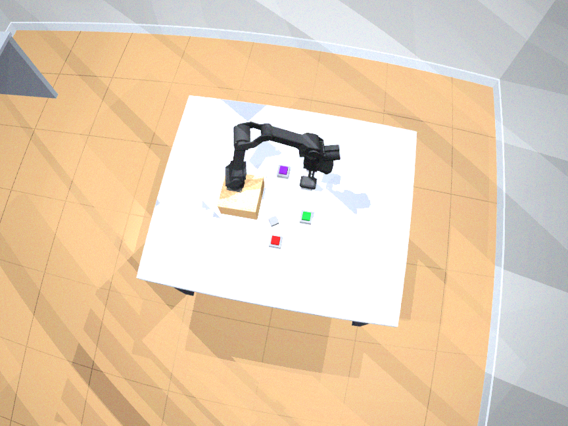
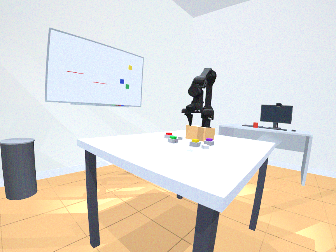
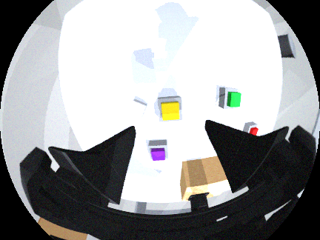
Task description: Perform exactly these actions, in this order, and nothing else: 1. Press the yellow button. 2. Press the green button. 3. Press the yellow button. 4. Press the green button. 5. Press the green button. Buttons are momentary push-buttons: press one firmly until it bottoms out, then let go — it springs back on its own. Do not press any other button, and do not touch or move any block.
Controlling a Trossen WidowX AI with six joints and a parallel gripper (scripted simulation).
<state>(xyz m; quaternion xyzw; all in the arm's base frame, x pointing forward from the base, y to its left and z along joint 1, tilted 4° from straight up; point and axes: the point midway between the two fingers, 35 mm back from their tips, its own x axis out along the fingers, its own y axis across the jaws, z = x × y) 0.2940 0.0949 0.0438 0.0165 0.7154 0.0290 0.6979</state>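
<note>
Right now my gripper tip is 10 mm past the yellow button, 10 mm to the left of it and 80 mm above it. The rest, counted from my gripper tip: small white block (10 mm behind, 60 mm to the left, 110 mm below); green button (10 mm ahead, 150 mm to the right, 80 mm below); purple button (120 mm behind, 30 mm to the left, 80 mm below).
</note>
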